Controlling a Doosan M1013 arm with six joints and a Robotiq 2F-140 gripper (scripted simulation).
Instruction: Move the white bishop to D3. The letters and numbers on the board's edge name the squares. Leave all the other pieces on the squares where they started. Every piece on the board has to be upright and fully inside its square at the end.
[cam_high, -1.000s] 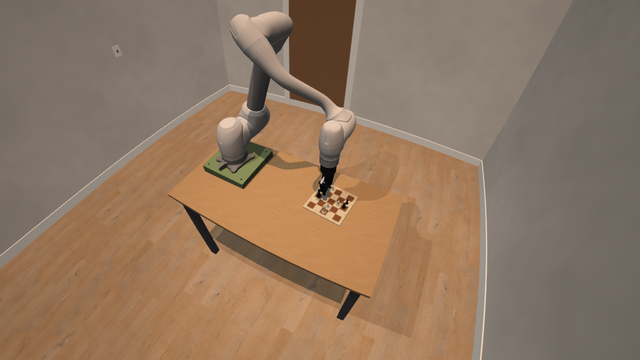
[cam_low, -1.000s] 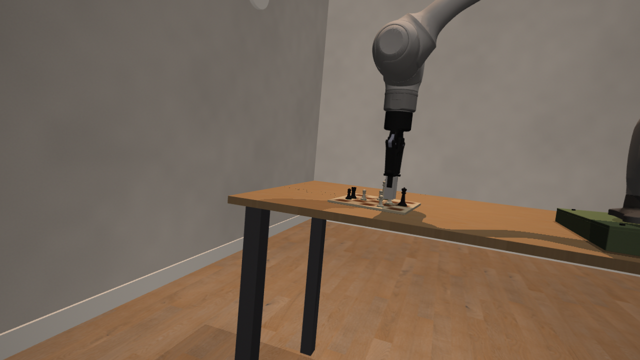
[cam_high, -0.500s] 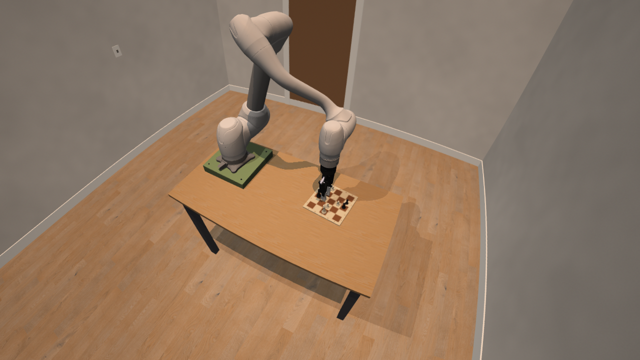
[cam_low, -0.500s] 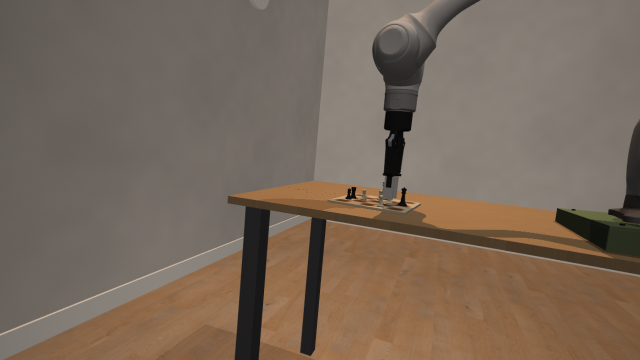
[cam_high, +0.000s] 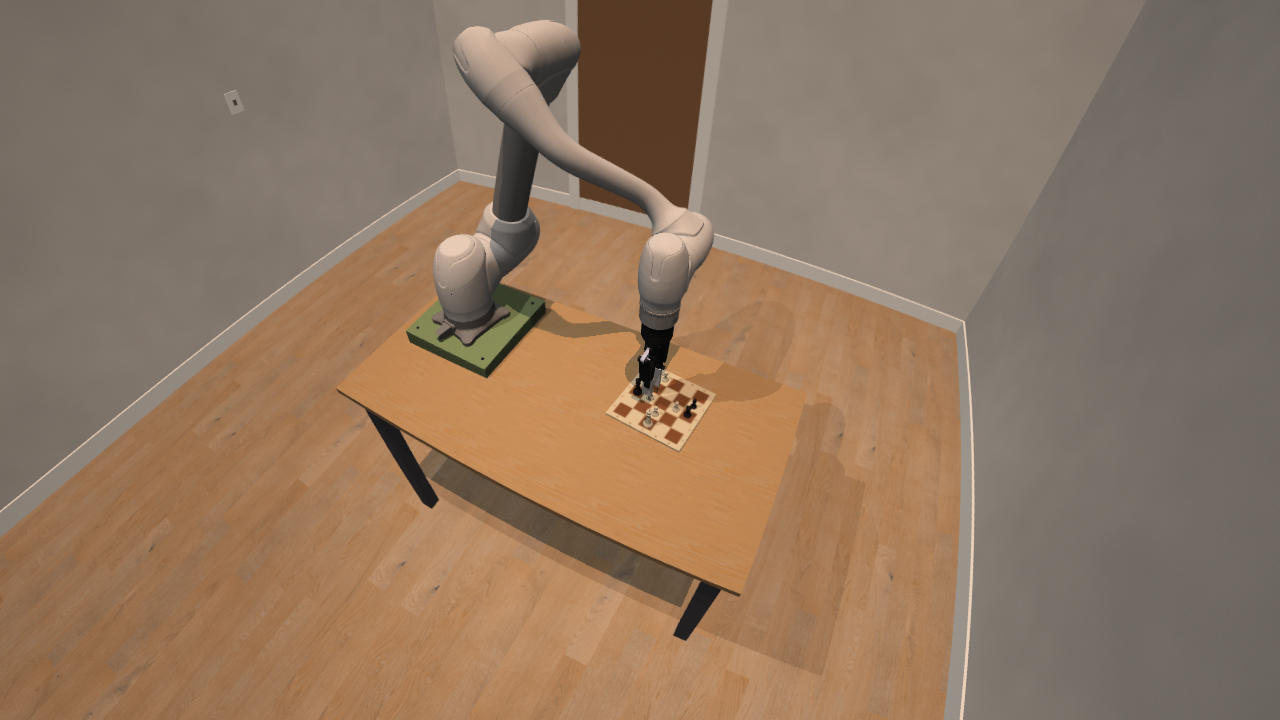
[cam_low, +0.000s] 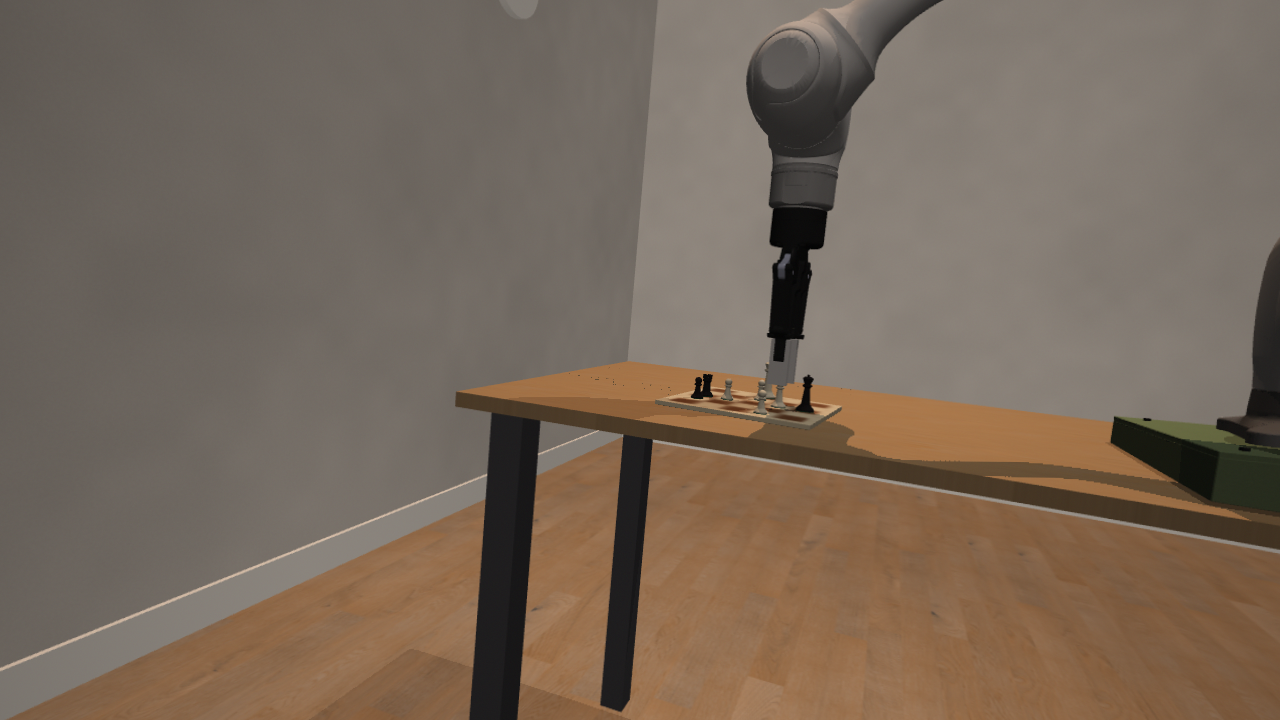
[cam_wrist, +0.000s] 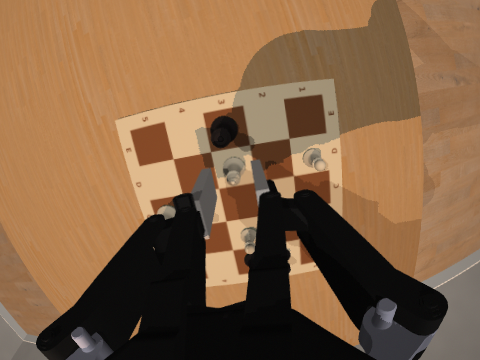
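The black piece lies 40 mm behind my hand, 10 mm to the right of it and 40 mm below it. From my hand the other things lie so: chessboard: 40 mm ahead, 70 mm below; then tall white piece: 50 mm ahead, 80 mm to the right, 40 mm below.
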